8 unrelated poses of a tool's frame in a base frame.
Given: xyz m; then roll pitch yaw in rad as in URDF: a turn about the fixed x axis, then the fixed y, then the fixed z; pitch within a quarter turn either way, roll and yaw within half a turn.
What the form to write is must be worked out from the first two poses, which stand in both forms.
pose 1, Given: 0.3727 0.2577 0.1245 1.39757 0.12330 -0.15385
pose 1, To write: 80.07 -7.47 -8.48 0.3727 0.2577 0.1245
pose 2, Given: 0.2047 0.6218 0.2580 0.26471 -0.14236 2.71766
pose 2, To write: -10.79 13.44 158.07 0.2047 0.6218 0.2580
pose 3, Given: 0.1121 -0.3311 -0.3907 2.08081 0.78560 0.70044
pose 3, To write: 111.20 17.37 -55.50 0.1121 -0.3311 -0.3907
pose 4, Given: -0.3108 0.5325 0.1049 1.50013 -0.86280 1.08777
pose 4, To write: 84.86 59.15 53.92 -0.3108 0.5325 0.1049
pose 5, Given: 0.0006 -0.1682 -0.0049 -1.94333 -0.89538 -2.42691
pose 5, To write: 104.35 23.32 120.95 0.0006 -0.1682 -0.0049
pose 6, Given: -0.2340 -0.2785 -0.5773 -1.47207 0.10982 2.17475
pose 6, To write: 80.01 -55.61 178.05 -0.2340 -0.2785 -0.5773
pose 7, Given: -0.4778 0.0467 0.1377 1.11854 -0.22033 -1.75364
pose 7, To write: -31.12 -60.12 -110.87 -0.4778 0.0467 0.1377
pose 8, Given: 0.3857 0.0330 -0.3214 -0.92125 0.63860 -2.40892
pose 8, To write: 59.76 15.35 -128.24 0.3857 0.0330 -0.3214
